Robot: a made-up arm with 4 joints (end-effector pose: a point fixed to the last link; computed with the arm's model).
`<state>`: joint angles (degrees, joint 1 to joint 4).
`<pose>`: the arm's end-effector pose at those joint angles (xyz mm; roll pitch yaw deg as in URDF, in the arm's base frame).
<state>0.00 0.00 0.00 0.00</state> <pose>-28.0 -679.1 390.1 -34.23 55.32 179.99</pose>
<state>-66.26 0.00 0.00 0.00</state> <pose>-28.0 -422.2 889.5 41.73 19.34 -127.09</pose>
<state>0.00 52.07 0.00 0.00</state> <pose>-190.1 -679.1 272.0 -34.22 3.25 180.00</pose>
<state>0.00 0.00 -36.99 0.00</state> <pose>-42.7 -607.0 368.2 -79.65 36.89 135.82</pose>
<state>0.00 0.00 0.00 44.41</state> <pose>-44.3 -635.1 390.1 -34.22 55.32 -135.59</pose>
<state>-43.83 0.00 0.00 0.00</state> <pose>-28.0 -573.3 758.8 25.12 36.39 -134.98</pose>
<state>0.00 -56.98 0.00 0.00</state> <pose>-30.3 -679.1 608.1 145.79 67.70 0.01</pose>
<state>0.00 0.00 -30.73 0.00</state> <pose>-41.0 -620.1 368.6 -74.49 41.41 140.75</pose>
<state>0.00 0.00 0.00 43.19</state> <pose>-43.4 -636.1 390.1 -34.22 55.32 -136.81</pose>
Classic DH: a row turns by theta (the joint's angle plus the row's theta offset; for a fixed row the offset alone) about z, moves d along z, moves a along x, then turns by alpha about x. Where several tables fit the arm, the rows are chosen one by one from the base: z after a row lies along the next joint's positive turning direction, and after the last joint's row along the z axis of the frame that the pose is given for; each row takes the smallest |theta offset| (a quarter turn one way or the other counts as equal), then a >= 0, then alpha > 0; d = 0 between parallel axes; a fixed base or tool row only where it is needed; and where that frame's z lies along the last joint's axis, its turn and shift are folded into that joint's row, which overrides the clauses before.
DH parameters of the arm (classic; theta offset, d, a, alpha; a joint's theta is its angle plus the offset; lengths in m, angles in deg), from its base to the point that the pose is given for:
base (fixed): -90 0.443 0.168 -90
joint 1: -90 -0.23 0.054 90
joint 2: 15.58 -0.4625 0.0473 96.55
joint 3: -88.18 -0.1254 0.0613 -74.52
joint 4: 32.8 -0.0942 0.0411 61.93
tool (fixed): -111.27 -0.0527 0 0

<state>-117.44 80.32 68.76 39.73</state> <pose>-211.2 -67.1 1002.0 106.99 -55.13 90.08</pose>
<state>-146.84 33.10 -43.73 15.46</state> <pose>-136.3 97.3 791.1 81.00 6.32 -146.02</pose>
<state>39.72 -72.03 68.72 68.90</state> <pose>-136.6 -732.2 271.8 50.25 29.91 -97.56</pose>
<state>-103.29 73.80 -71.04 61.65</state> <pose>-228.9 -212.0 810.3 7.55 41.49 179.19</pose>
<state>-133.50 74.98 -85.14 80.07</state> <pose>-199.5 -16.7 760.9 39.73 35.47 -141.61</pose>
